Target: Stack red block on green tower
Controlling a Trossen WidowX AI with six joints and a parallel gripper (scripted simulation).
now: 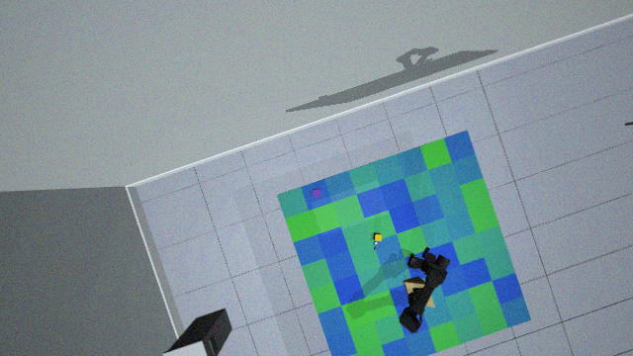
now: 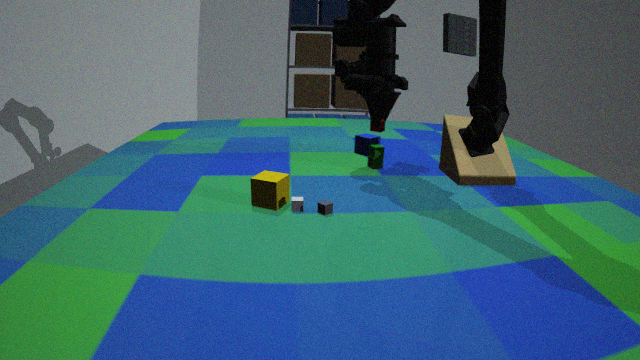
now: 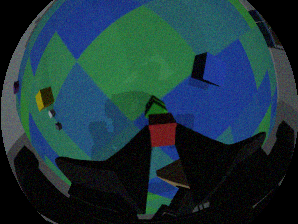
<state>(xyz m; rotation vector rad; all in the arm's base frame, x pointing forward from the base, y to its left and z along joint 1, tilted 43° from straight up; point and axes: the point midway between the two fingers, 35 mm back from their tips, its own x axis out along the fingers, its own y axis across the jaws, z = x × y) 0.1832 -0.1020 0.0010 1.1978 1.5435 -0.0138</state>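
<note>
The blue cube is 100 mm to the right of my gripper tip, 60 mm below it and 20 mm behind it. From my gripper tip the other things lie so: small white cube (180 mm to the left, 180 mm ahead, 70 mm below); then red block (right at my gripper tip); then small grey cube (190 mm to the left, 140 mm ahead, 70 mm below).
</note>
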